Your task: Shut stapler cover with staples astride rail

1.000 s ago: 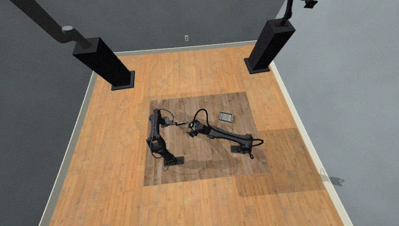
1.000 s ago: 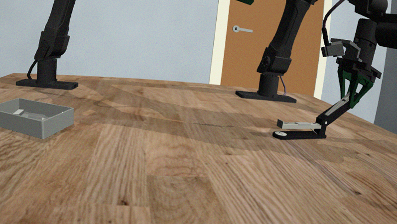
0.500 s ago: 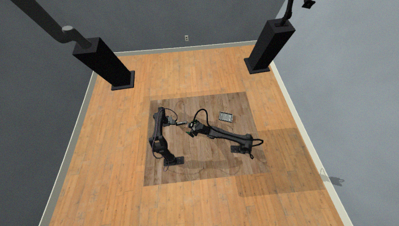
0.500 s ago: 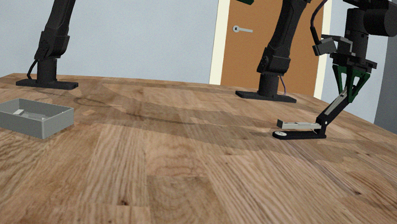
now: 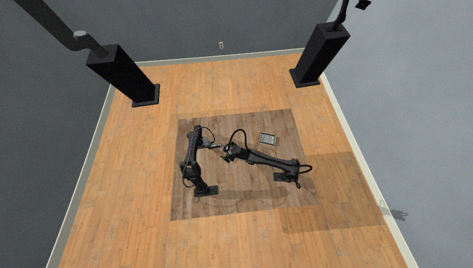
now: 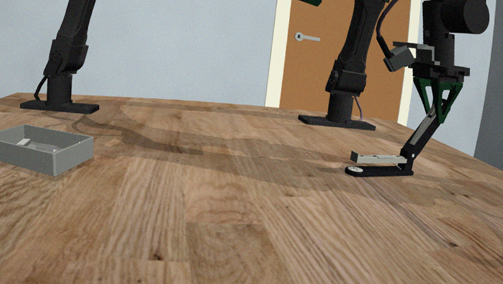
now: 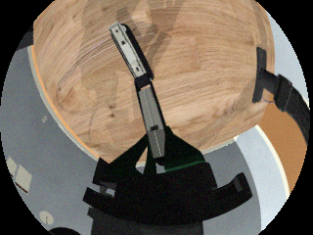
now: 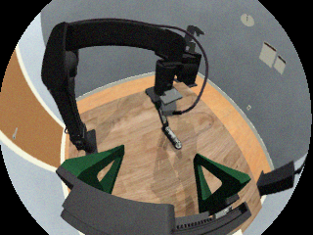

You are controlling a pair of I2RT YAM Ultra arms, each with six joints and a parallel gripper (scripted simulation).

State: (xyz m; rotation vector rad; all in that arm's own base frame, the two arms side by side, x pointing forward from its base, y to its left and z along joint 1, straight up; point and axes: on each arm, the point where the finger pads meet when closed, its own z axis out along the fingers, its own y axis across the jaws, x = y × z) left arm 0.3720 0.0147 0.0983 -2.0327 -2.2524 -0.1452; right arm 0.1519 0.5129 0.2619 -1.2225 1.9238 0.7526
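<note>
Right now the stapler is 60 mm to the right of my left hand and 50 mm below it.
</note>
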